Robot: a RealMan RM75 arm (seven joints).
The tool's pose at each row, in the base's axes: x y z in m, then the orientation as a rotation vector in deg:
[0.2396 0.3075 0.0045 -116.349 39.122 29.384]
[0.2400 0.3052 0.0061 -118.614 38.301 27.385]
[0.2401 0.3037 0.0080 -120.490 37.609 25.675]
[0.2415 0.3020 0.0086 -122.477 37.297 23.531]
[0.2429 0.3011 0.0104 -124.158 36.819 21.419]
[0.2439 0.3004 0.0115 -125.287 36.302 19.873]
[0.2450 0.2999 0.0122 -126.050 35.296 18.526]
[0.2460 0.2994 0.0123 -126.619 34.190 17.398]
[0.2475 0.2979 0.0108 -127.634 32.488 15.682]
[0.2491 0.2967 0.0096 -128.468 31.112 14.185]
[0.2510 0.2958 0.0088 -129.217 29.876 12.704]
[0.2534 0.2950 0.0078 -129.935 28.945 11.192]
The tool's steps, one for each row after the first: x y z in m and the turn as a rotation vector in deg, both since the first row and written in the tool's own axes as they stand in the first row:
[0.0000 -0.0003 -0.0028 -1.337 1.680 -1.570]
[-0.0007 -0.0009 -0.0051 -2.454 3.100 -2.879]
[0.0005 -0.0014 -0.0070 -3.555 4.985 -4.078]
[0.0007 -0.0030 -0.0088 -4.419 6.677 -5.342]
[0.0010 -0.0041 -0.0100 -4.977 7.813 -6.367]
[0.0016 -0.0050 -0.0109 -5.275 8.505 -7.632]
[0.0024 -0.0055 -0.0115 -5.476 8.959 -8.869]
[0.0048 -0.0048 -0.0121 -5.945 9.699 -10.762]
[0.0071 -0.0046 -0.0127 -6.328 10.378 -12.327]
[0.0093 -0.0049 -0.0133 -6.653 11.080 -13.778]
[0.0119 -0.0055 -0.0137 -6.950 11.918 -15.021]

